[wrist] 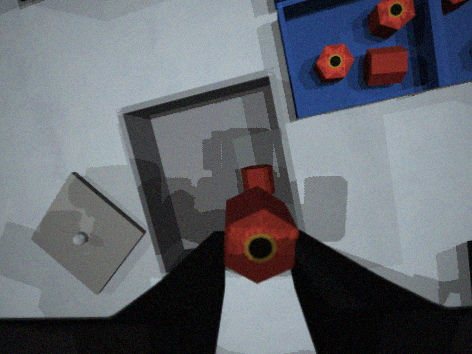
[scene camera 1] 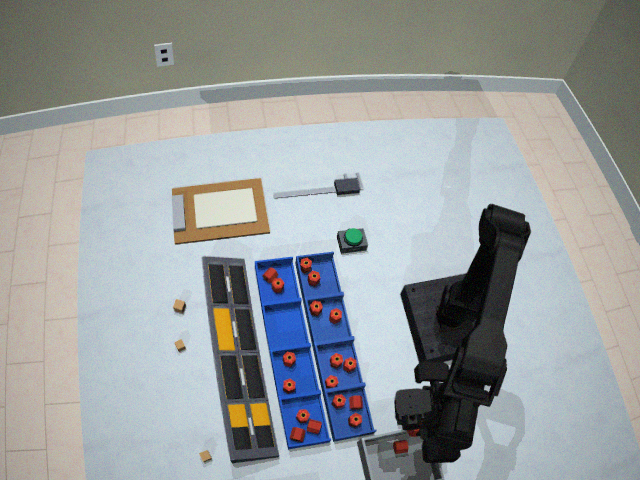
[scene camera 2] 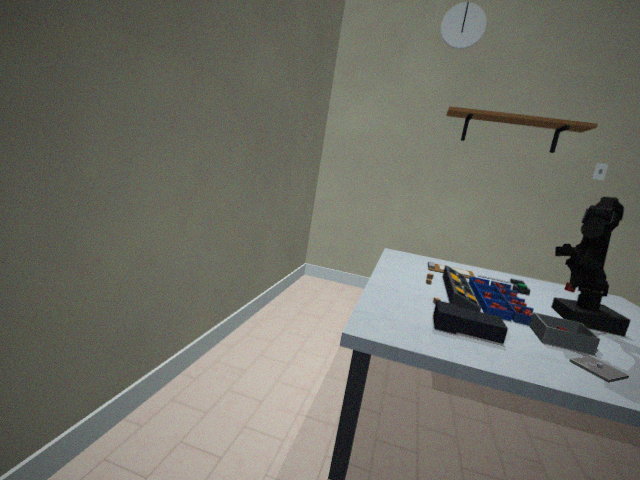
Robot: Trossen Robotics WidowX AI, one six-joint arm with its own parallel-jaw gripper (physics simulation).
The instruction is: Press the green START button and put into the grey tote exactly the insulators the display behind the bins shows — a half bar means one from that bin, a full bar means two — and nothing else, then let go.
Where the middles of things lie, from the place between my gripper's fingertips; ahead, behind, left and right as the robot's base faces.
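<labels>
There's the grey tote (scene camera 1: 375,450), and it's 14 cm below my hand, 5 cm to the left of it and 1 cm ahead of it. As for the grey tool (scene camera 1: 347,185), that's 67 cm to the right of my hand, 7 cm ahead of it and 16 cm below it.
</labels>
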